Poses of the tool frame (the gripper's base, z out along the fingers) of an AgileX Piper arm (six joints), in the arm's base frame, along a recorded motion.
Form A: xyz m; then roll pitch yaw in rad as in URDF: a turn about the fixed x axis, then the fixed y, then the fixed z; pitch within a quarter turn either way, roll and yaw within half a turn.
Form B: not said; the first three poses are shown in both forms.
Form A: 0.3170 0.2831 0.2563 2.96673 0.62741 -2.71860
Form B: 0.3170 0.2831 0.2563 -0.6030 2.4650 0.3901
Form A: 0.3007 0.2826 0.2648 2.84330 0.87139 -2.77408
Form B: 0.3007 0.2826 0.2648 -0.5742 2.2155 0.5315
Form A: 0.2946 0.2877 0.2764 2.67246 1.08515 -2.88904
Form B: 0.2946 0.2877 0.2764 -0.5480 1.9851 0.6380
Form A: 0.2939 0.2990 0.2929 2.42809 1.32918 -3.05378
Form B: 0.2939 0.2990 0.2929 -0.5822 1.7108 0.7056
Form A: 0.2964 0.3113 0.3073 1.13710 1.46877 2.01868
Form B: 0.2964 0.3113 0.3073 -0.6054 1.4583 0.7700
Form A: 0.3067 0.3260 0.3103 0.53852 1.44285 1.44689
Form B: 0.3067 0.3260 0.3103 -0.6152 1.3796 0.7866
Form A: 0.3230 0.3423 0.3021 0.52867 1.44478 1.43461
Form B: 0.3230 0.3423 0.3021 -0.6153 1.3802 0.7828
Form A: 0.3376 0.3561 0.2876 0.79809 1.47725 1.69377
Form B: 0.3376 0.3561 0.2876 -0.6244 1.4240 0.7669
